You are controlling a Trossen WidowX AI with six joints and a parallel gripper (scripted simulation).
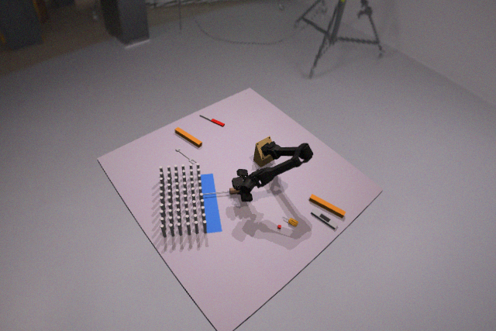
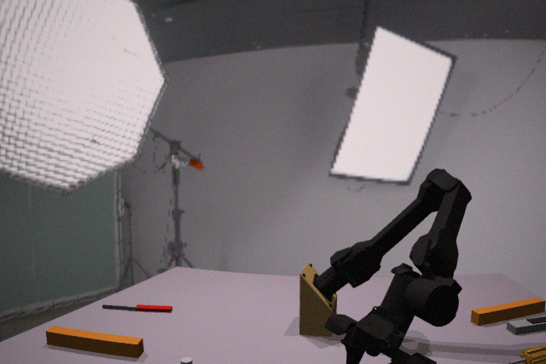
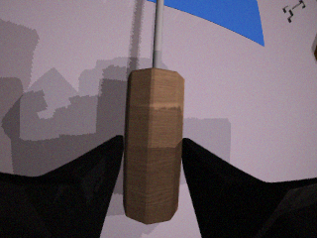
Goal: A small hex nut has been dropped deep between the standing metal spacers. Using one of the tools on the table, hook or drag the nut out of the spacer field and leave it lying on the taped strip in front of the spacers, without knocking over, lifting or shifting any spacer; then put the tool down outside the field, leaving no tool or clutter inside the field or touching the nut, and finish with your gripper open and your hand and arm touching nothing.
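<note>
The hook tool lies 9 cm ahead of my gripper tip and 6 cm to the right of it. Round my gripper tip: red cube: 32 cm to the left, 1 cm below, 1 cm behind; blue taped strip: 16 cm ahead, 5 cm to the right, 2 cm below; small yellow tool: 34 cm to the left, 9 cm behind.
</note>
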